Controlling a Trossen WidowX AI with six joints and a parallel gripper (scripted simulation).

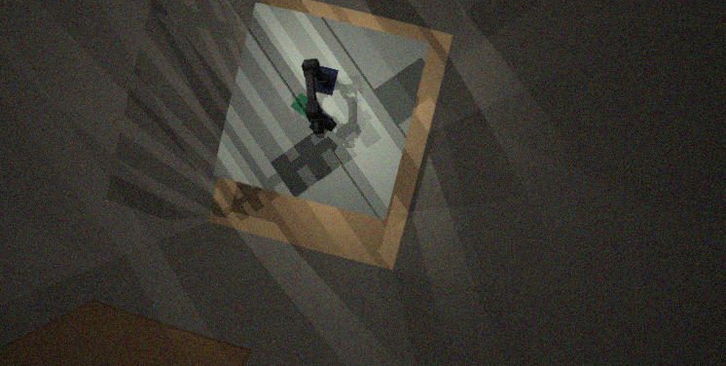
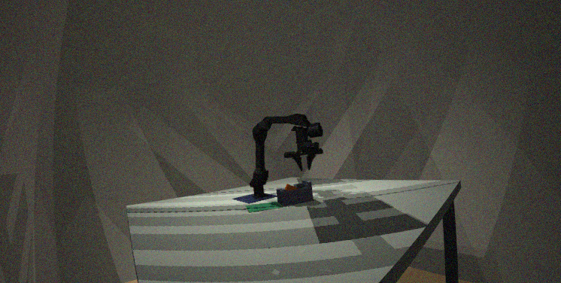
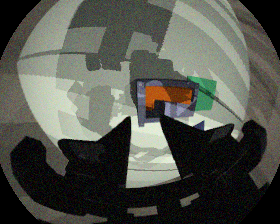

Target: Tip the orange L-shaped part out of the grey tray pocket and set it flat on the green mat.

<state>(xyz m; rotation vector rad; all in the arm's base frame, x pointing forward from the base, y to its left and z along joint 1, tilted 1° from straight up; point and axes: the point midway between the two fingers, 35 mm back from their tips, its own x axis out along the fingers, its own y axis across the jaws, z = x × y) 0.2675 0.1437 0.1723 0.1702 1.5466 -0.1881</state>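
My gripper tip is 1 cm past the orange L-shaped part, 4 cm to the left of it and 10 cm above it. The rest, counted from my gripper tip: green mat (5 cm behind, 22 cm to the right, 16 cm below).
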